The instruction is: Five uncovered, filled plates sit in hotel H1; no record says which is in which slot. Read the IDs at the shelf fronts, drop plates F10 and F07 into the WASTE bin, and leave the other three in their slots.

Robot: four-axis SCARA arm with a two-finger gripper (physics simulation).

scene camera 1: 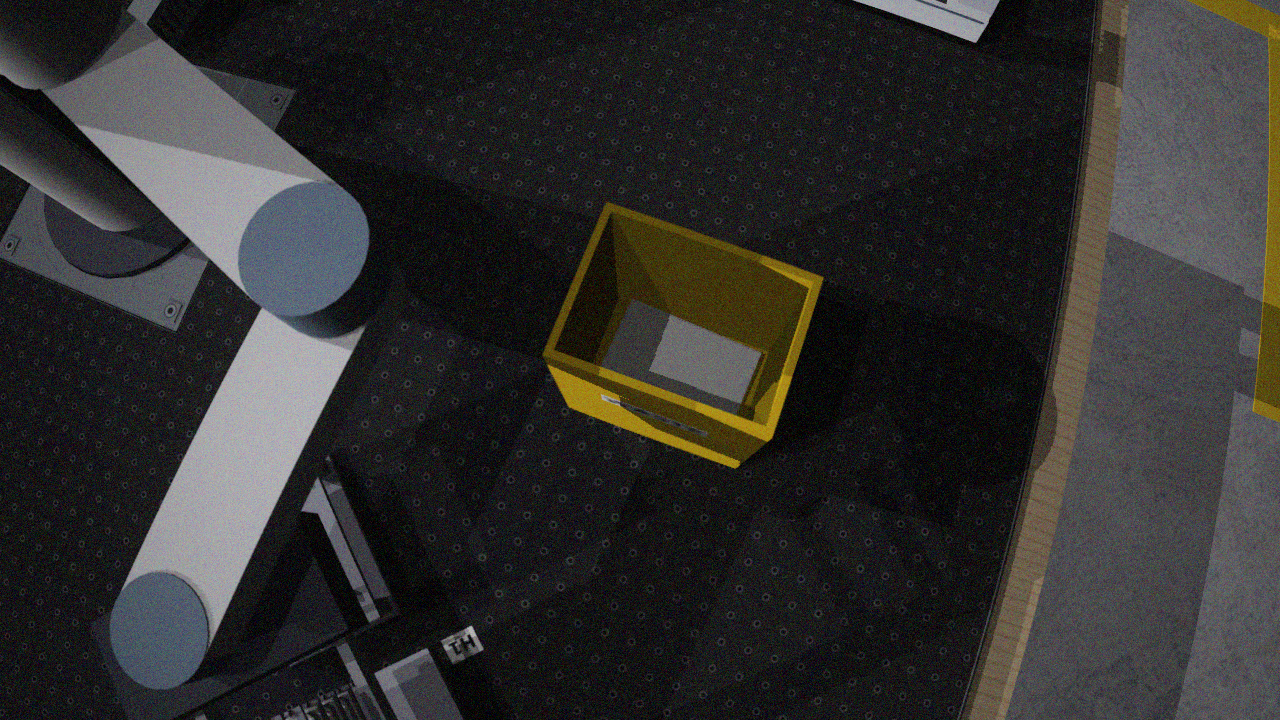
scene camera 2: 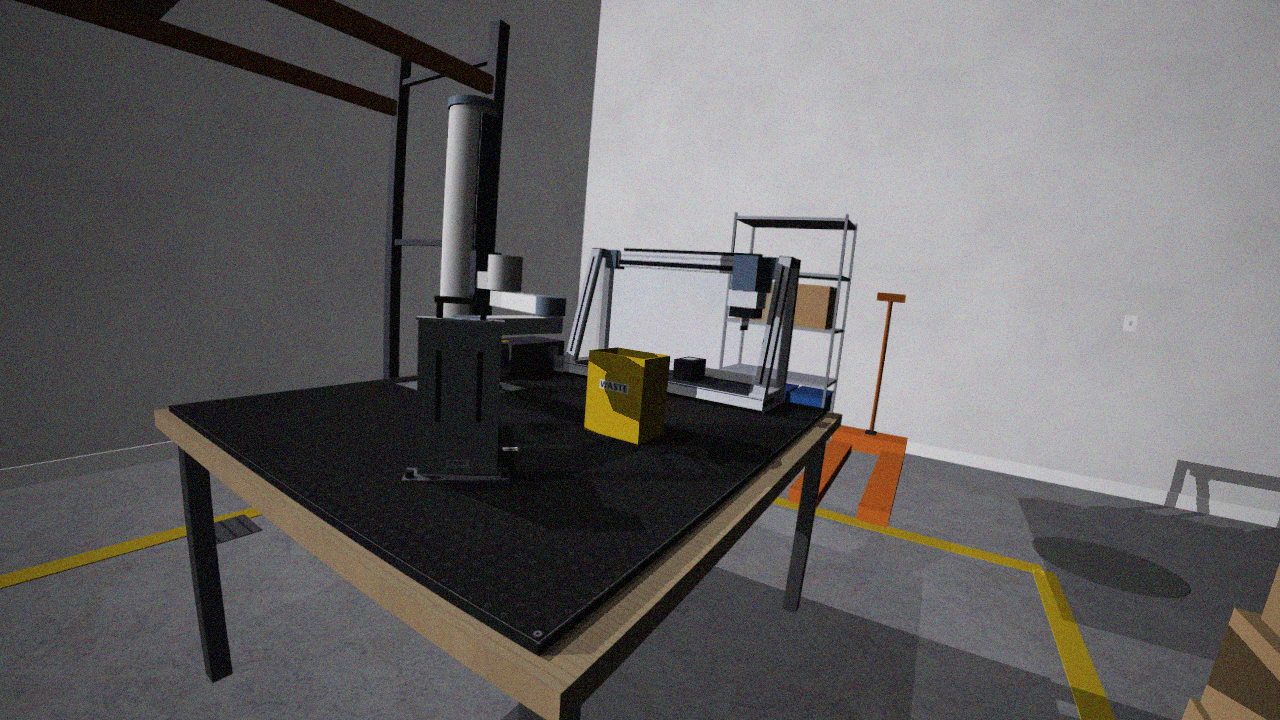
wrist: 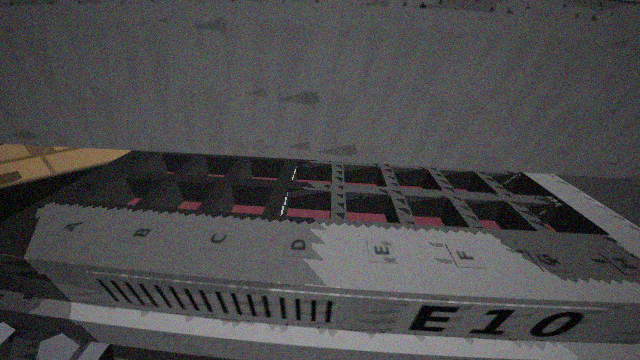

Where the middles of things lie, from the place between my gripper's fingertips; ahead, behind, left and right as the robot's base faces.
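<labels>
There is the H1 label [scene camera 1: 465, 643], and my hand is 160 mm above it, 10 mm short of it and 120 mm to the right of it. Plate F10 [scene camera 1: 650, 345] is 140 mm below my hand, 110 mm ahead of it and 420 mm to the left of it.
</labels>
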